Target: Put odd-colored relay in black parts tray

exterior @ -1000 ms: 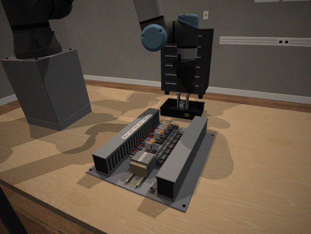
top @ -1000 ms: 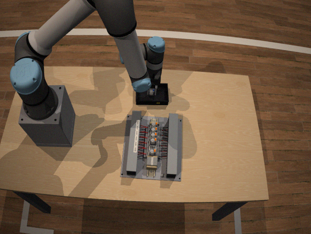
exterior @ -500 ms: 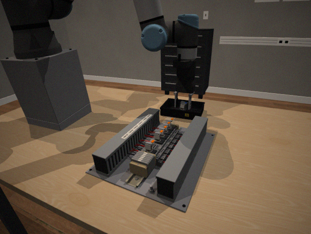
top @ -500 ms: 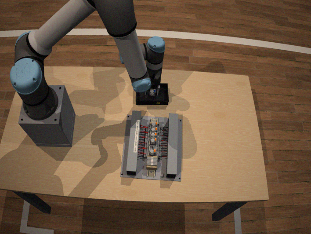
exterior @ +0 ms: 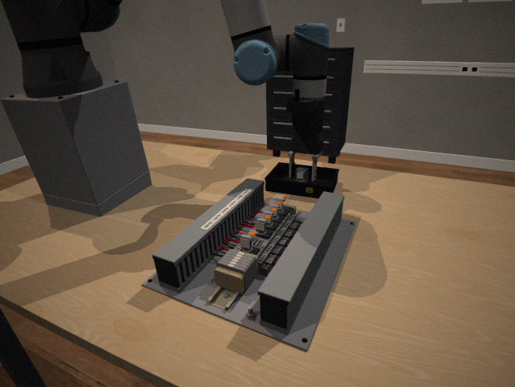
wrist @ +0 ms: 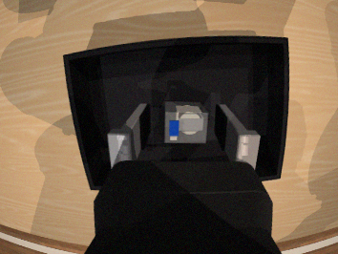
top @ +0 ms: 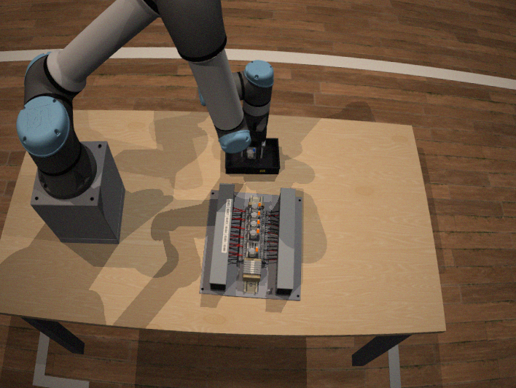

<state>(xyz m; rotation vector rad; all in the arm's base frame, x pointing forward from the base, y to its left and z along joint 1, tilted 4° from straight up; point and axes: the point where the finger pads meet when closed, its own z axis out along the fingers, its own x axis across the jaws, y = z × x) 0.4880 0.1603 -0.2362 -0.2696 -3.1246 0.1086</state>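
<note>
My gripper is now 2 cm above the black parts tray.
</note>
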